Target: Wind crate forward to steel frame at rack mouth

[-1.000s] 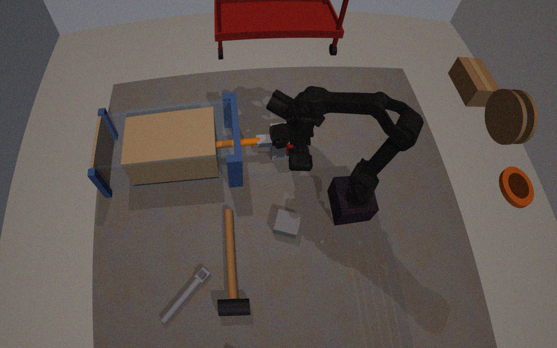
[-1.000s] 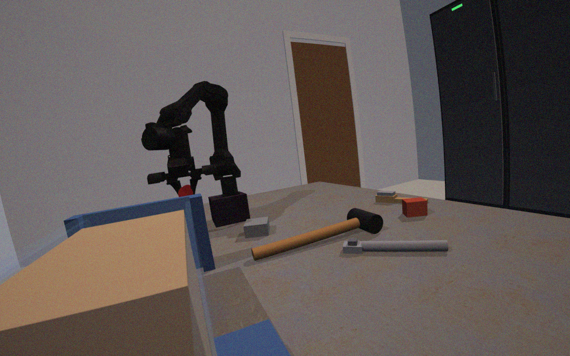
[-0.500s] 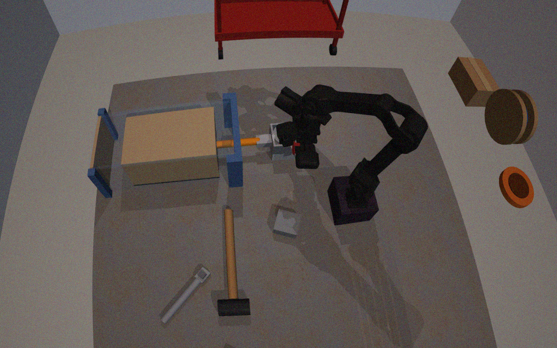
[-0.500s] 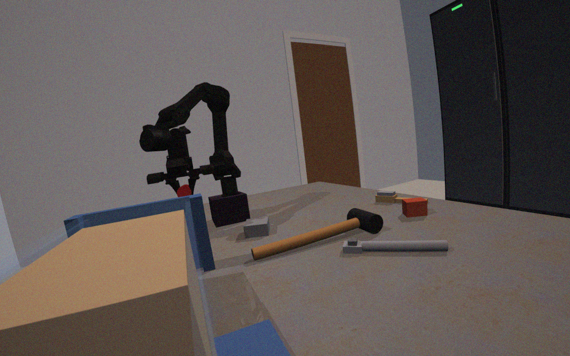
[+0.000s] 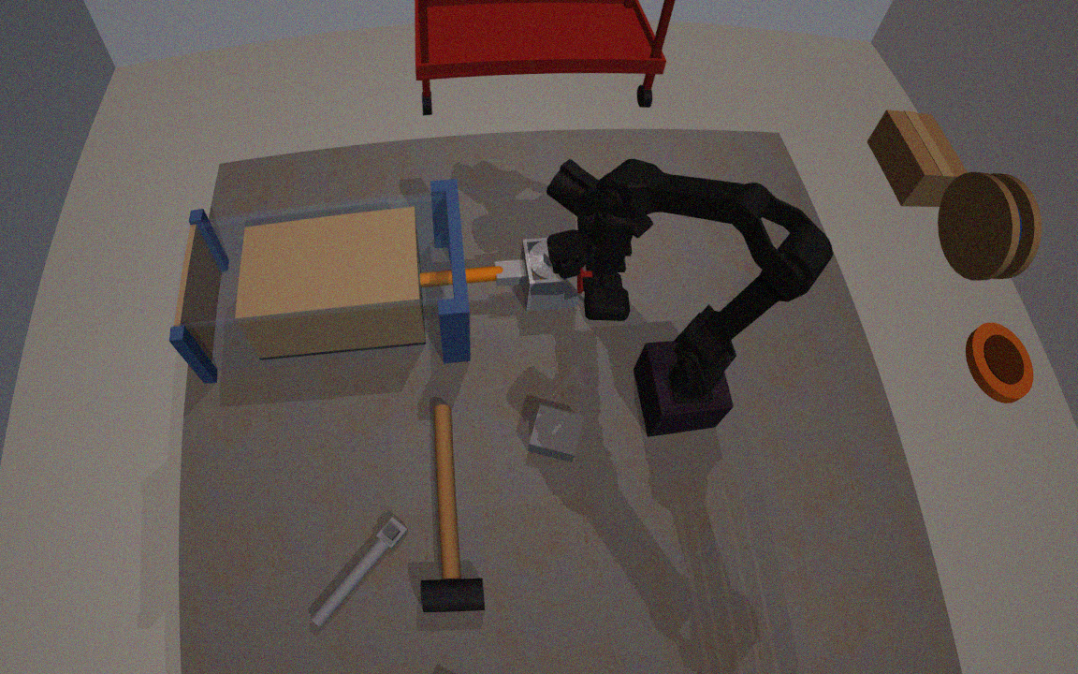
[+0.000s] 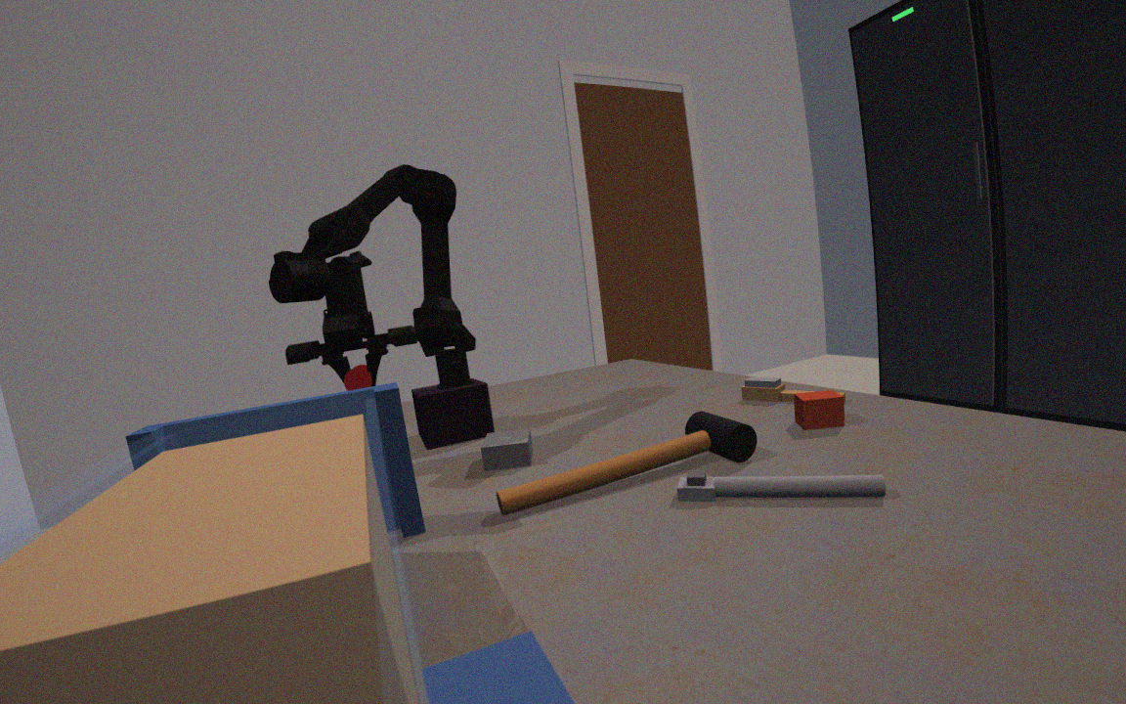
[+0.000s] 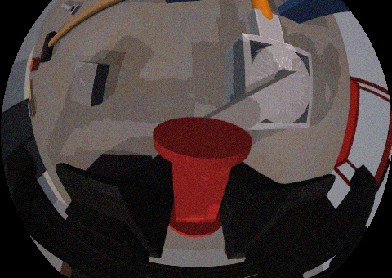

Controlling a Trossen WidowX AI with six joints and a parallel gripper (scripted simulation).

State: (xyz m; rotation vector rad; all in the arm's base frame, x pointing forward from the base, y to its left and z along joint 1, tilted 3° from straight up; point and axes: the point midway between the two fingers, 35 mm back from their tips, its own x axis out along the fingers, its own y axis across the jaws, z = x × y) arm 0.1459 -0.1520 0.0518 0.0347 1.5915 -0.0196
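The winch handle is 20 mm ahead of my gripper tip, 30 mm to the right of it and 10 mm below it. Round my gripper tip: grey winch: 40 mm ahead, 90 mm to the right, 80 mm below; then red knob: 20 mm above; then blue steel frame: 210 mm ahead, 70 mm to the right, 10 mm below.
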